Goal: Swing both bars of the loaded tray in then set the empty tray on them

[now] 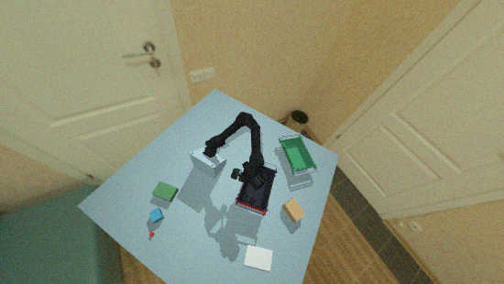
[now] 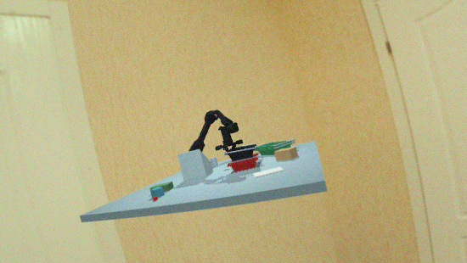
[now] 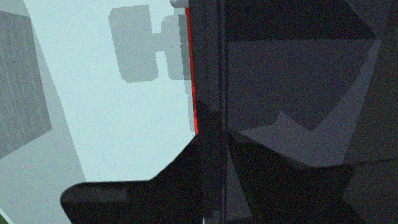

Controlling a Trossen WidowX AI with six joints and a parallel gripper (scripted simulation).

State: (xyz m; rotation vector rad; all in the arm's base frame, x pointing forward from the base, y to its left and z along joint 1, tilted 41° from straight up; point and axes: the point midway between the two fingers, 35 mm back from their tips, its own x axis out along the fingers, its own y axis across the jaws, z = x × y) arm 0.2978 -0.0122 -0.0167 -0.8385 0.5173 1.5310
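My gripper tip is now 7 cm short of the black tray, 2 cm to the right of it and 3 cm below it. Round my gripper tip: green block 39 cm behind, 30 cm to the right, 6 cm below; then white plate 28 cm ahead, 31 cm to the right, 8 cm below; then tan block 35 cm ahead, 3 cm to the left, 5 cm below.
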